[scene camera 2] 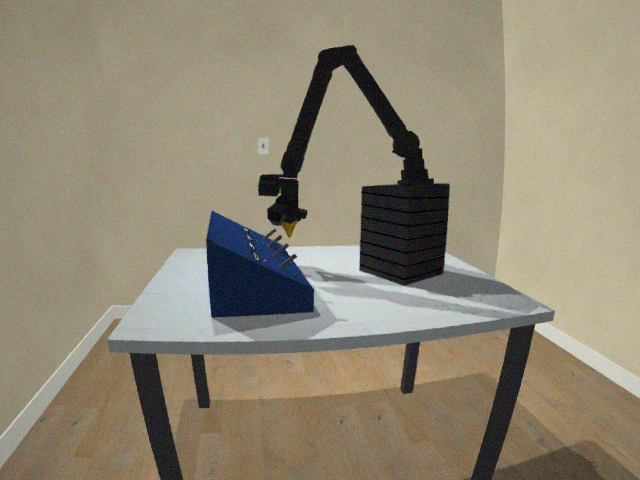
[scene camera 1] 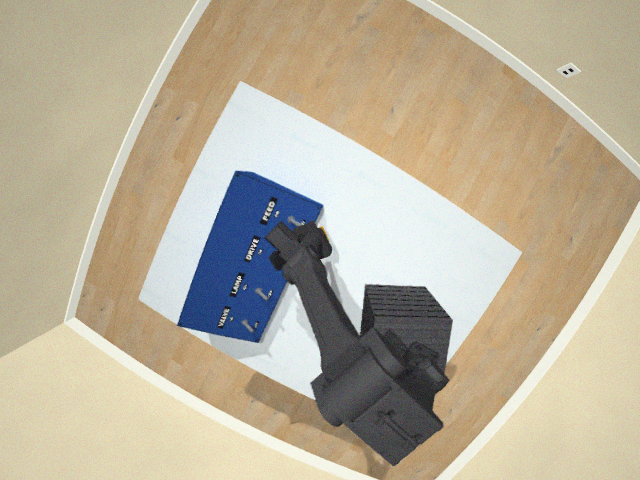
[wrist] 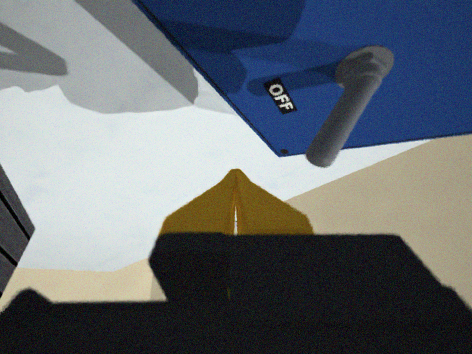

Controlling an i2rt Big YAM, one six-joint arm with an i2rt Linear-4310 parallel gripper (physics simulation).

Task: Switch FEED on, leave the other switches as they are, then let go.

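Places are measured from the arm's base along level axes (x ahead, y left, z up), in centimetres.
Pixels of known places: gripper, fingertip midpoint: (scene camera 2: 289,236) (scene camera 1: 320,227) (wrist: 235,176); arm's base at its link origin: (scene camera 2: 415,184) (scene camera 1: 414,365).
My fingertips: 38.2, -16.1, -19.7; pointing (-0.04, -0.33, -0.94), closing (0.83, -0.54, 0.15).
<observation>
For each thing: its top centre in the pictures, then the offset to it from my fingertips, as dx, dy, dz. Level surfaces: height alone.
- grey FEED lever at its top centre: (wrist: 364,146) (scene camera 1: 295,223) (scene camera 2: 270,228) +6.7, +2.2, +3.4
- LAMP lever at its top centre: (scene camera 1: 261,297) +4.8, +26.1, +3.4
- VALVE lever at its top centre: (scene camera 1: 247,329) +3.9, +38.0, +3.4
- white table at its surface level: dz -9.7
The blue switch box (scene camera 1: 217,258) (scene camera 2: 258,289) (wrist: 425,105) has a sloped face with FEED, DRIVE, LAMP and VALVE labels. The grey FEED lever (scene camera 1: 294,221) (scene camera 2: 270,234) (wrist: 345,117) leans to its OFF label (wrist: 281,96) in the wrist view. The LAMP lever (scene camera 1: 262,293) and VALVE lever (scene camera 1: 248,326) show in scene camera 1; the arm hides the DRIVE lever there. In scene camera 2 the levers look parallel. My gripper (scene camera 1: 324,235) (scene camera 2: 290,235) (wrist: 235,176) is shut and empty, its yellow tips apart from the FEED lever, beyond its OFF side near the box's lower edge.
The box stands on a white table (scene camera 1: 392,217) (scene camera 2: 413,315). The arm's black ribbed pedestal (scene camera 1: 408,304) (scene camera 2: 403,232) stands to the right of the box. The arm reaches from it over the table. The other levers stand in a row beside FEED.
</observation>
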